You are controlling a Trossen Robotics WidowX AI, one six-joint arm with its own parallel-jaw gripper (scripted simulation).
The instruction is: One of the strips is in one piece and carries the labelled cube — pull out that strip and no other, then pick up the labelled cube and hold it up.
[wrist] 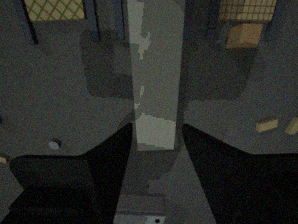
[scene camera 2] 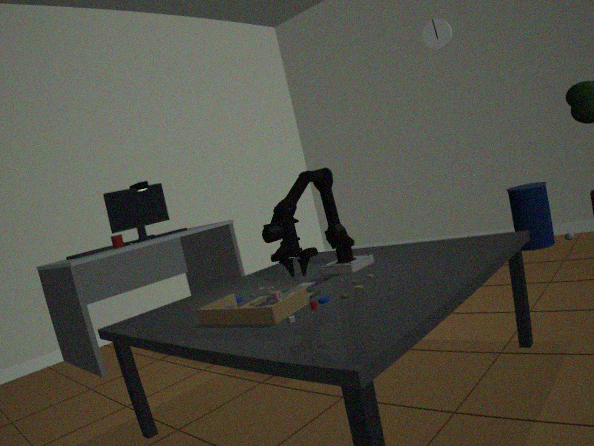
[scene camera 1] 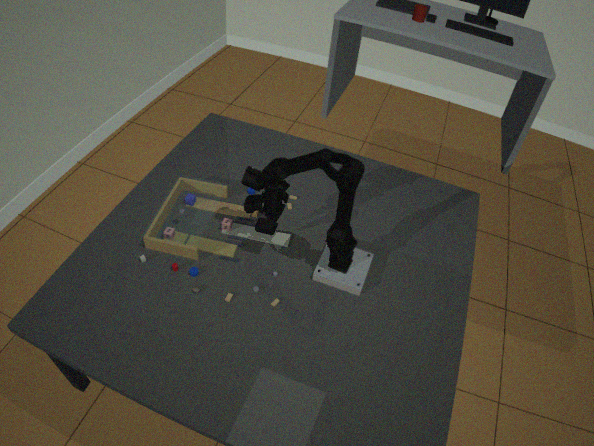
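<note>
You'd see the gripper and a strip in the pictures. The wrist view has the gripper in it as well, and so does scene camera 2.
</note>
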